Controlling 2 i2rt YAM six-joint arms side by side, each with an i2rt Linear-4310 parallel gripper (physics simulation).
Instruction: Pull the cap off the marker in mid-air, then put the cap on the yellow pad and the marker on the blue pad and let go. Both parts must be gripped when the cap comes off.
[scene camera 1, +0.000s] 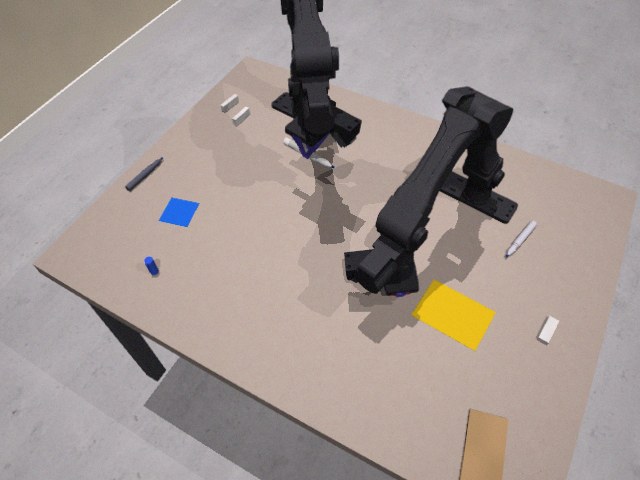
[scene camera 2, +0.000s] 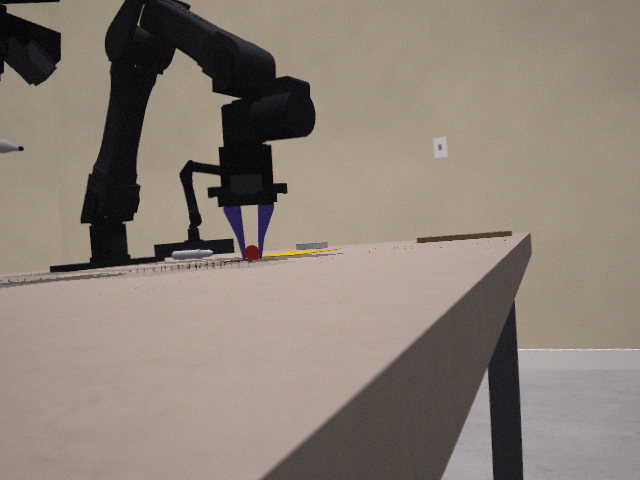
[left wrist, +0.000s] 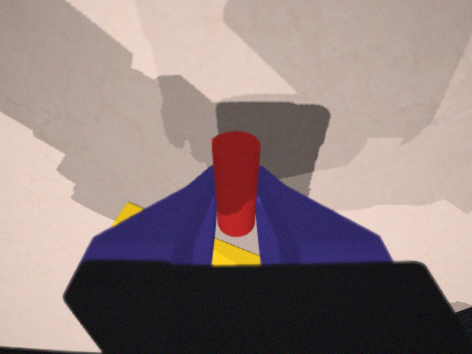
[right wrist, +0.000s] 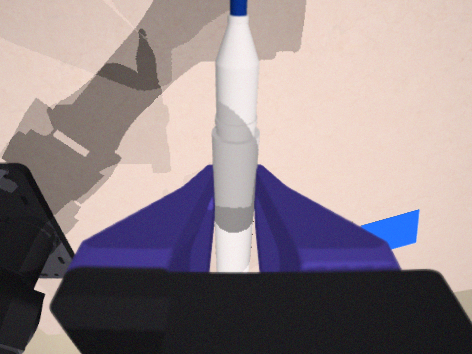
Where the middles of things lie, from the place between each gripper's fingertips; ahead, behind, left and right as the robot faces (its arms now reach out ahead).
Scene:
My left hand is 20 mm past the yellow pad (scene camera 1: 459, 317) and 120 mm to the right of it. The rest, counted from my left hand: red cap (left wrist: 236, 154) (10 mm above); blue pad (scene camera 1: 179, 212) (120 mm ahead, 550 mm to the right).
My right hand is 23 cm to the left of the blue pad, 23 cm short of it and 14 cm above it. Also, from my right hand: red cap: 32 cm to the left, 13 cm below, 11 cm ahead; then yellow pad: 44 cm to the left, 14 cm below, 8 cm ahead.

